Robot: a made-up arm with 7 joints. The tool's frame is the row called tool.
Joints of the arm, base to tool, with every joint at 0 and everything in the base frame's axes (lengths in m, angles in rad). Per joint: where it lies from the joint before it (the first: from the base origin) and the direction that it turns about. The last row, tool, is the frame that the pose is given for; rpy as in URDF.
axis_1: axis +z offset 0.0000 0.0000 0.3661
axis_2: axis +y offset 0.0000 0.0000 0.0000
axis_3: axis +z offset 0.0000 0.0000 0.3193
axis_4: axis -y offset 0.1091 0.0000 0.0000
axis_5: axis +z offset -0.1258 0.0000 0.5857
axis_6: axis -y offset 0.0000 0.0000 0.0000
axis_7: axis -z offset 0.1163 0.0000 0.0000
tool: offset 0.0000 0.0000 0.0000 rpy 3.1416 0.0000 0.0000
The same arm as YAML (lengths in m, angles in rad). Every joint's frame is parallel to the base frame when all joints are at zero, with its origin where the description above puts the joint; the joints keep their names.
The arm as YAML. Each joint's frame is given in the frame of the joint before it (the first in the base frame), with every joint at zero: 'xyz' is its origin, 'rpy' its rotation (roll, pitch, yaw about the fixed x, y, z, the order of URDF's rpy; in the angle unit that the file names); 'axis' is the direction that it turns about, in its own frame. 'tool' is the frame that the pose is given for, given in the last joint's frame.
units:
  length: m
  angle: rad
joints:
  - name: axis_1
    type: revolute
    origin:
      xyz: [0.0, 0.0, 0.3661]
      rpy: [0.0, 0.0, 0.0]
    axis: [0.0, 0.0, 1.0]
  - name: axis_2
    type: revolute
    origin:
      xyz: [0.0, 0.0, 0.0]
      rpy: [0.0, 0.0, 0.0]
    axis: [0.0, 1.0, 0.0]
  - name: axis_3
    type: revolute
    origin:
      xyz: [0.0, 0.0, 0.3193]
      rpy: [0.0, 0.0, 0.0]
    axis: [0.0, 0.0, 1.0]
  - name: axis_4
    type: revolute
    origin:
      xyz: [0.1091, 0.0, 0.0]
      rpy: [0.0, 0.0, 0.0]
    axis: [0.0, -1.0, 0.0]
  - name: axis_5
    type: revolute
    origin:
      xyz: [-0.1258, 0.0, 0.5857]
      rpy: [0.0, 0.0, 0.0]
    axis: [0.0, 0.0, 1.0]
  - name: axis_6
    type: revolute
    origin:
      xyz: [0.0, 0.0, 0.0]
      rpy: [0.0, 0.0, 0.0]
    axis: [0.0, -1.0, 0.0]
  - name: axis_7
    type: revolute
    origin:
      xyz: [0.1163, 0.0, 0.0]
      rpy: [0.0, 0.0, 0.0]
    axis: [0.0, 0.0, -1.0]
tool:
  origin:
    xyz: [0.0, 0.0, 0.0]
    rpy: [-3.1416, 0.0, 0.0]

